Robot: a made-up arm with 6 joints.
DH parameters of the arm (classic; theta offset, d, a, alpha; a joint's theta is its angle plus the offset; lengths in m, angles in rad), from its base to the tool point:
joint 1: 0 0.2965 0.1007 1.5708
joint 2: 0 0.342 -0.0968 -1.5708
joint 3: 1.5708 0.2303 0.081 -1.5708
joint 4: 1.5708 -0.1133 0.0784 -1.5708
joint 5: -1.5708 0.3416 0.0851 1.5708
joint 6: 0.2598 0 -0.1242 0
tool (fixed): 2.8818 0.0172 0 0
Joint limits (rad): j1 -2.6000..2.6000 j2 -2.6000..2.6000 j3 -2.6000..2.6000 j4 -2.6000..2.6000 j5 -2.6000..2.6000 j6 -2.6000..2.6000
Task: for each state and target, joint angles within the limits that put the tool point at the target. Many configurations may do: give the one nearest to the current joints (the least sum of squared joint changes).
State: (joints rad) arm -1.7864 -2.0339 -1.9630 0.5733 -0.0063 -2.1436
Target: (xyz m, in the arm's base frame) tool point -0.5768 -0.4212 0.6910
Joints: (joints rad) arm -1.9452 -1.5781 -1.5037 0.7365 -0.0249 -1.8965
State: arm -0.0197 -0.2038 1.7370 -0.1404 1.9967 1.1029
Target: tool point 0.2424 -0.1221 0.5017
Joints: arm 0.3219 -0.1985 1.7983 0.4287 2.0255 0.8892
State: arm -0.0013 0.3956 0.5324 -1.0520 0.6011 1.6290
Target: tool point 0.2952 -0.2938 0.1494
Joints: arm 0.6084 0.8429 0.5687 -0.6651 0.5576 2.4185
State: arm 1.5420 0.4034 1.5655 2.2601 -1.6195 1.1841
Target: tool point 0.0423 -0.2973 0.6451
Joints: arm 1.1181 0.2133 1.3836 2.2207 -1.7055 1.1469
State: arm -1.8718 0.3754 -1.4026 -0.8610 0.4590 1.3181
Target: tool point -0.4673 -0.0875 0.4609
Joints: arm -1.8585 0.6120 -1.7483 -1.8826 0.8910 1.5300
